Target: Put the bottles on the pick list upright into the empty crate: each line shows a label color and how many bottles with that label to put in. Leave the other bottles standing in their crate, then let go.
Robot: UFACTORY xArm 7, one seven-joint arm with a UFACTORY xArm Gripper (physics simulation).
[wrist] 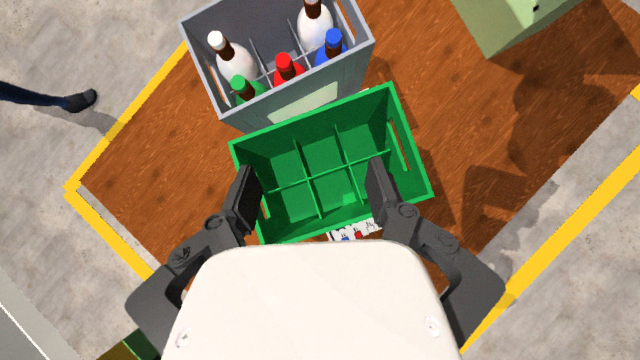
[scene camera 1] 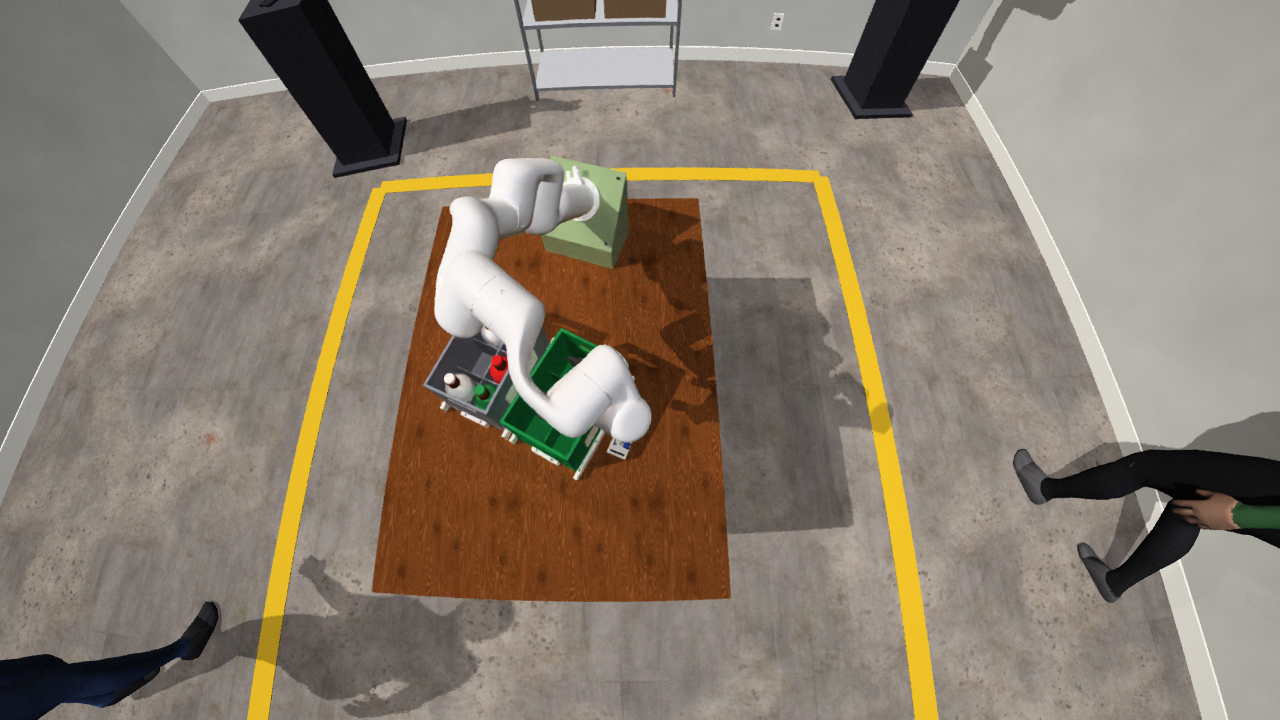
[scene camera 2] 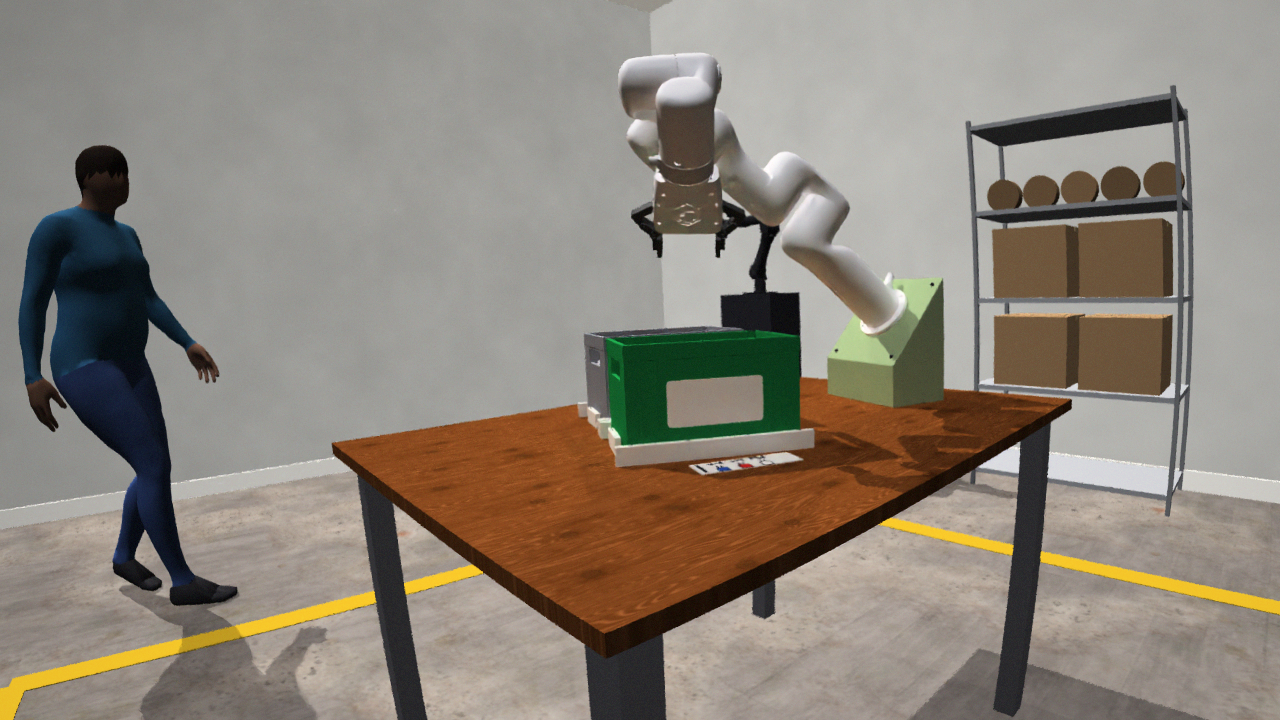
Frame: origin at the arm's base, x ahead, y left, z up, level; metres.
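Seen in the pictures: gripper, between the fingertips: [wrist: 311, 173] [scene camera 1: 555, 376] [scene camera 2: 688, 251]; arm's base, origin of its link: [scene camera 1: 580, 198] [scene camera 2: 884, 313].
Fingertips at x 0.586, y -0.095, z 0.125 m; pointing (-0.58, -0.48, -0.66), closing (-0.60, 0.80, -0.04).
Observation:
Pixels of each thing's top centre, then the offset from my fingertips to it. Level surfaces: height alone.
- grey crate, centre of its top: [scene camera 2: 660, 331] [wrist: 271, 30] [scene camera 1: 481, 351] 0.153 m back, 0.198 m right, 0.137 m down
- blue bottle, centre of its top: [wrist: 333, 35] 0.204 m back, 0.114 m right, 0.149 m down
- red bottle, centre of its top: [wrist: 282, 59] [scene camera 1: 496, 359] 0.128 m back, 0.164 m right, 0.149 m down
- green bottle, centre of its top: [wrist: 237, 82] [scene camera 1: 479, 389] 0.057 m back, 0.209 m right, 0.149 m down
- pick list, centre of its top: [scene camera 2: 746, 462] [wrist: 358, 227] [scene camera 1: 627, 428] 0.052 m ahead, 0.131 m left, 0.310 m down
- wooden table, height of its surface: 0.312 m down
My gripper [scene camera 2: 688, 250] [wrist: 311, 173] is open and empty, high above the green crate [scene camera 1: 512, 424] [scene camera 2: 635, 394] [wrist: 332, 231], whose six compartments hold no bottle. The grey crate [scene camera 1: 432, 385] [scene camera 2: 594, 376] [wrist: 200, 70] stands beside it. In it stand a white bottle [scene camera 1: 459, 385] [wrist: 237, 62] with a white cap, another white bottle [scene camera 1: 489, 335] [wrist: 315, 27], a blue bottle [wrist: 331, 50], a red bottle [scene camera 1: 498, 368] [wrist: 287, 72] and a green bottle [scene camera 1: 481, 394] [wrist: 250, 91]. The pick list [scene camera 1: 619, 446] [scene camera 2: 744, 463] [wrist: 356, 232] lies beside the green crate, partly hidden in the wrist view.
White rails [scene camera 2: 716, 446] run along the crate bases on the wooden table [scene camera 1: 554, 537] [scene camera 2: 537, 510] [wrist: 150, 165]. The green robot base [scene camera 1: 586, 237] [scene camera 2: 886, 380] [wrist: 500, 30] stands at one end. A person [scene camera 2: 107, 295] stands beyond the table; a shelf unit [scene camera 2: 1179, 313] stands behind.

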